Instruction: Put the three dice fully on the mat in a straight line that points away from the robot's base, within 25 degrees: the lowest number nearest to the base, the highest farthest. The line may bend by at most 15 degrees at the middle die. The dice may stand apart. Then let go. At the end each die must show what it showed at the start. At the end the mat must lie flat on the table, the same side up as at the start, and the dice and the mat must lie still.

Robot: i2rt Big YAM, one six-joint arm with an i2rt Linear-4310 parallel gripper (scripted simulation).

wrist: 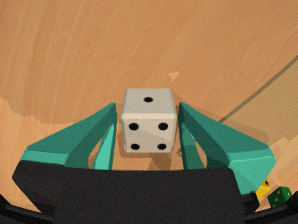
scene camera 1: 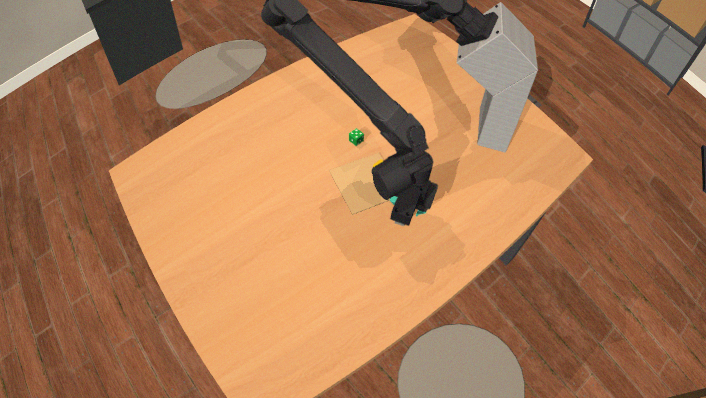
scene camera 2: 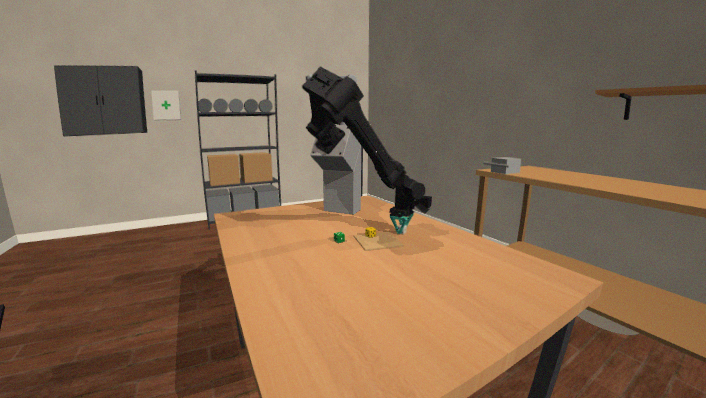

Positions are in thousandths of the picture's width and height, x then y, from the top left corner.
Scene:
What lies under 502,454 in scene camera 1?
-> A tan mat.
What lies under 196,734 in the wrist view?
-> The gripper.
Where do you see a white die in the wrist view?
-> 498,520

